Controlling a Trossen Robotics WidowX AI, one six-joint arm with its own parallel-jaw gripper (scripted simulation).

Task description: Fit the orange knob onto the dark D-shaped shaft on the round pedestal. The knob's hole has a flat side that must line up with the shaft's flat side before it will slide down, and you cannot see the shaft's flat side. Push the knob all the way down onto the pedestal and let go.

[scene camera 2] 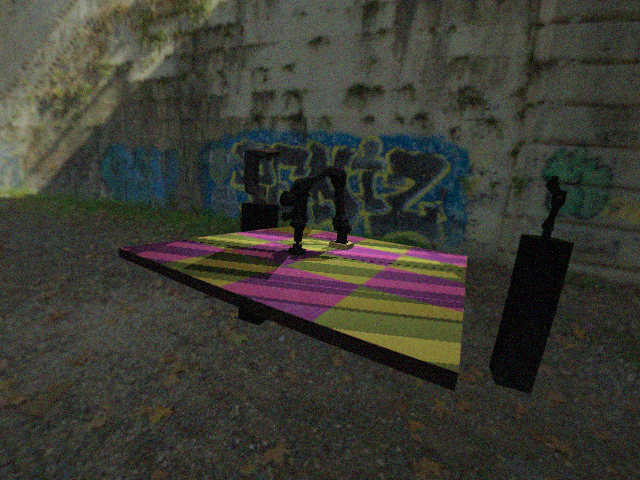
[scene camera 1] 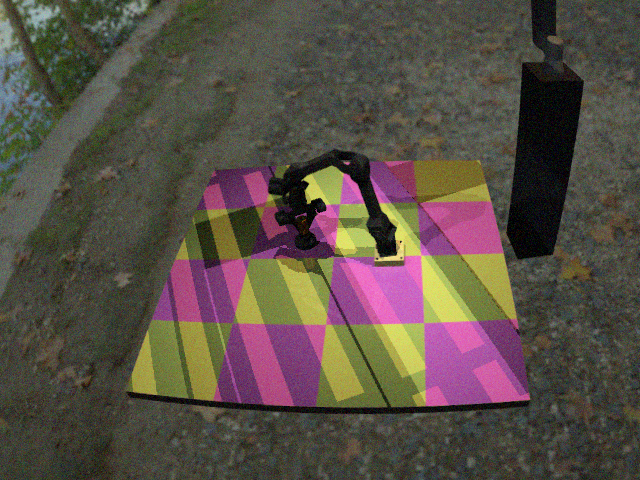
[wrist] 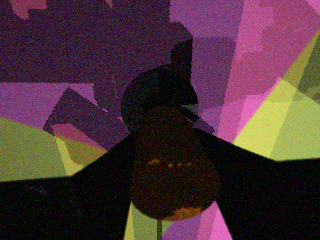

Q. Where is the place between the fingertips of the gripper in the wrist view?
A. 165, 135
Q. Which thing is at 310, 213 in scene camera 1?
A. The gripper.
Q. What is the gripper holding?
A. An orange knob.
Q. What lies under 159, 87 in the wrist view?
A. A pedestal.
